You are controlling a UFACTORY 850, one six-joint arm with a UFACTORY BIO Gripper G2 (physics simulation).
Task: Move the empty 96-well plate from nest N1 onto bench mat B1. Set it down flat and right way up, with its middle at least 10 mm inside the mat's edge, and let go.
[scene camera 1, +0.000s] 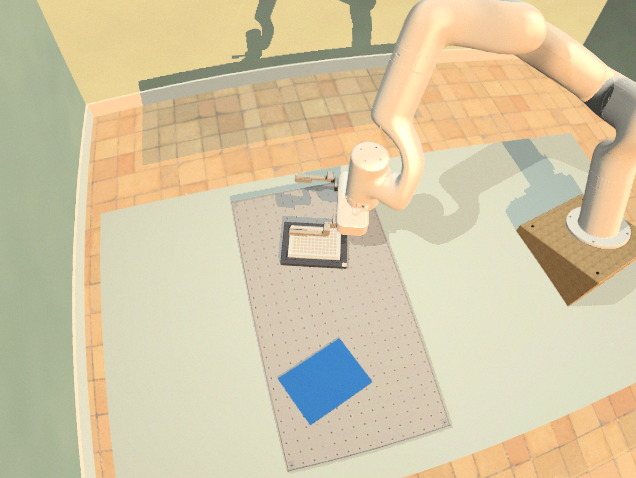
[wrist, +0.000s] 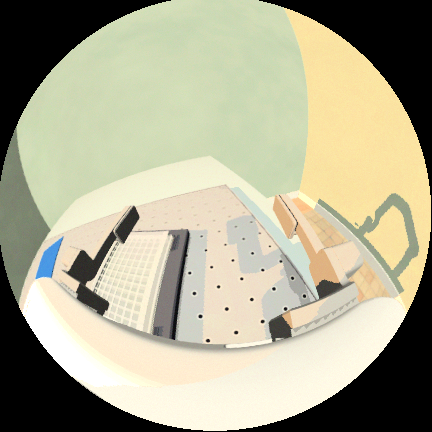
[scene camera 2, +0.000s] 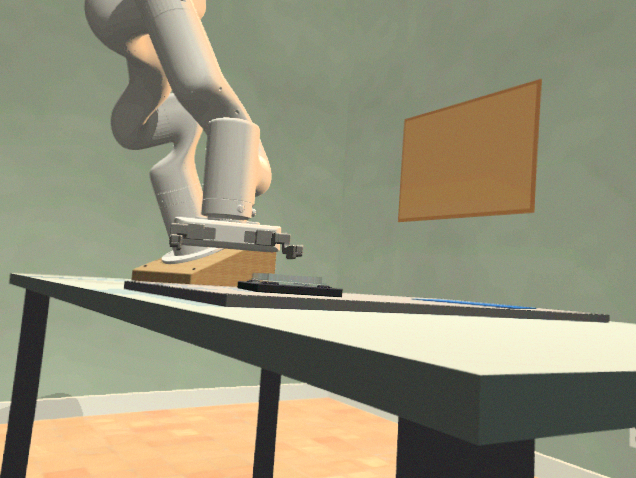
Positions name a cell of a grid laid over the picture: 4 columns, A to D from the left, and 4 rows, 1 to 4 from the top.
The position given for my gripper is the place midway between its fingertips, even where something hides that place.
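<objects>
You'd find my gripper in scene camera 1 (B2), and it's there in scene camera 2 (B3) and in the wrist view (B2) as well. There's also a white 96-well plate: scene camera 1 (B3) shows it, and you can see the plate in the wrist view (B3) and in scene camera 2 (B3) too.
</objects>
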